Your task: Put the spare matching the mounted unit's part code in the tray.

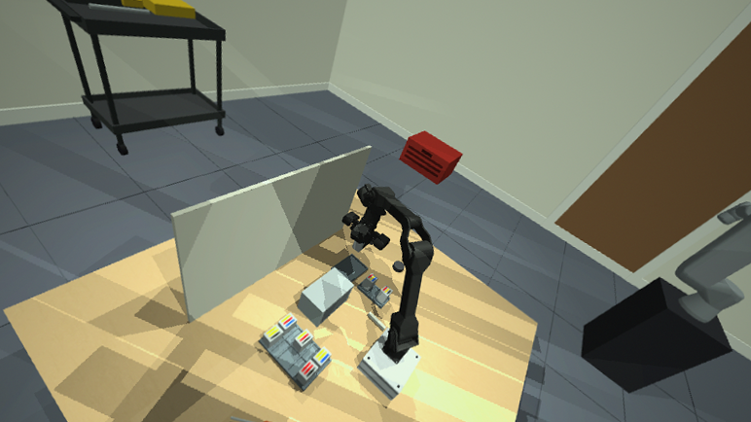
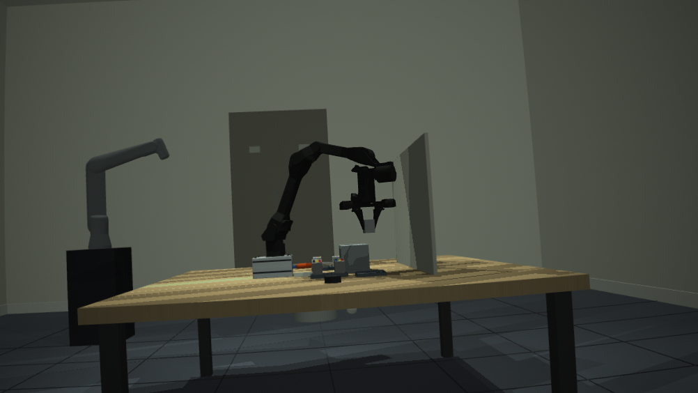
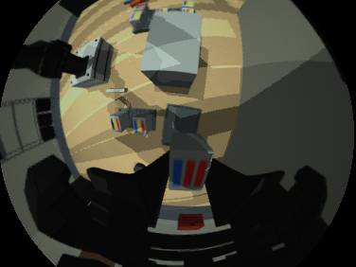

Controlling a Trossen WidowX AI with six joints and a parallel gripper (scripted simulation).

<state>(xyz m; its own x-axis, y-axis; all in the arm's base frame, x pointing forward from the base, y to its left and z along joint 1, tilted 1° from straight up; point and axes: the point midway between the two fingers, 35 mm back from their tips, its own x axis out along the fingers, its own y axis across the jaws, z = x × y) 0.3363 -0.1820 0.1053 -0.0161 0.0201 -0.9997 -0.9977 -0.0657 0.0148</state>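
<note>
My gripper tip is now 15 cm above the flat dark tray. Round my gripper tip: mounted unit (20 cm to the left, 10 cm below, 4 cm behind); upright grey panel (20 cm to the left, 18 cm ahead, 7 cm above).
</note>
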